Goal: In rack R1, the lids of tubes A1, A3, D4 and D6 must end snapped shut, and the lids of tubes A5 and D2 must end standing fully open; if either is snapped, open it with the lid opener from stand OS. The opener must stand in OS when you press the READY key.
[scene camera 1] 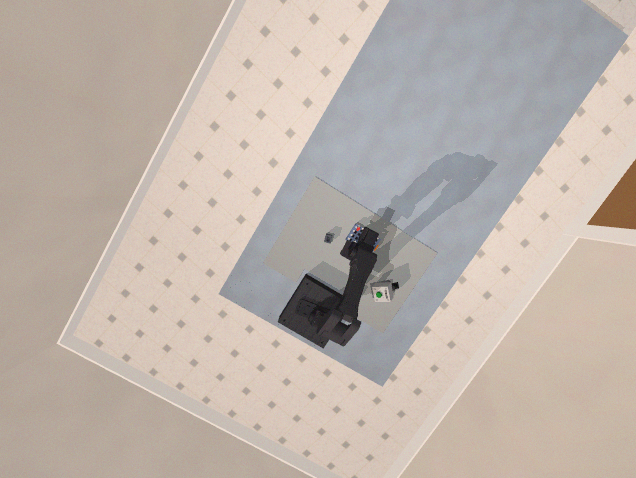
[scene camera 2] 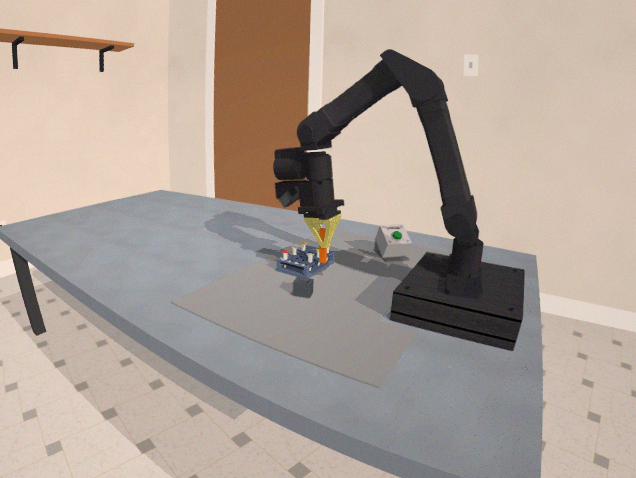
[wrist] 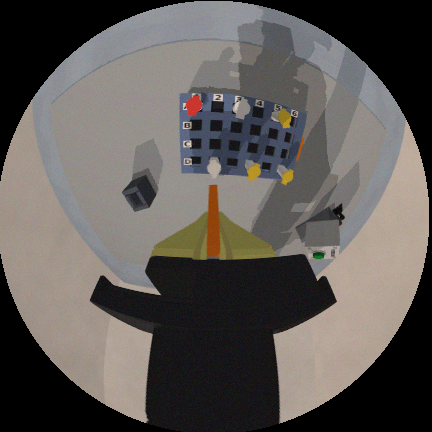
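Where they show: gripper, fingertip midpoint: (scene camera 2: 325,247) (wrist: 213,216); arm's base, link origin: (scene camera 1: 318,313) (scene camera 2: 463,275).
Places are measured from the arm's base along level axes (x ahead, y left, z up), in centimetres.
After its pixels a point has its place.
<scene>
The blue rack R1 (wrist: 225,135) {z -3.3, x 37.6, y -4.2 cm} (scene camera 2: 295,268) {z -5.5, x 38.4, y -2.2 cm} (scene camera 1: 356,231) {z -1.5, x 40.2, y -1.7 cm} stands on the grey mat. It holds a red-capped tube at A1 (wrist: 193,105) {z -1.5, x 40.9, y -1.8 cm}, white-capped tubes at A3 (wrist: 242,108) {z -1.5, x 40.2, y -5.7 cm} and D2 (wrist: 214,167) {z -1.5, x 35.0, y -2.8 cm}, and yellow-capped tubes at A5 (wrist: 284,116) {z -1.5, x 39.7, y -9.4 cm}, D4 (wrist: 254,171) {z -1.5, x 34.2, y -6.6 cm} and D6 (wrist: 287,176) {z -1.5, x 33.6, y -10.3 cm}. I cannot tell which lids are snapped. My gripper (wrist: 213,216) {z 0.9, x 31.1, y -2.2 cm} (scene camera 2: 322,232) is shut on the orange lid opener (wrist: 212,197) {z -0.5, x 32.3, y -2.3 cm} (scene camera 2: 321,237) {z 3.2, x 31.9, y -1.7 cm}. It holds the opener upright over the mat, just off row D near D2. The dark stand OS (wrist: 139,195) {z -3.1, x 32.4, y 7.2 cm} (scene camera 2: 302,287) {z -4.1, x 31.5, y 9.5 cm} (scene camera 1: 328,237) {z -5.8, x 32.2, y 8.2 cm} is empty, left of the rack.
The grey READY key box (wrist: 322,235) {z -1.4, x 21.9, y -21.0 cm} (scene camera 2: 393,241) {z -1.0, x 18.4, y -19.2 cm} (scene camera 1: 381,293) {z 0.6, x 18.9, y -21.9 cm} with its green button stands at the right of the mat, near the arm's black base (scene camera 2: 457,301) {z -0.2, x 1.0, y 12.1 cm}. The grey mat (scene camera 2: 287,329) {z -6.3, x 28.9, y 22.2 cm} lies on the blue-grey table.
</scene>
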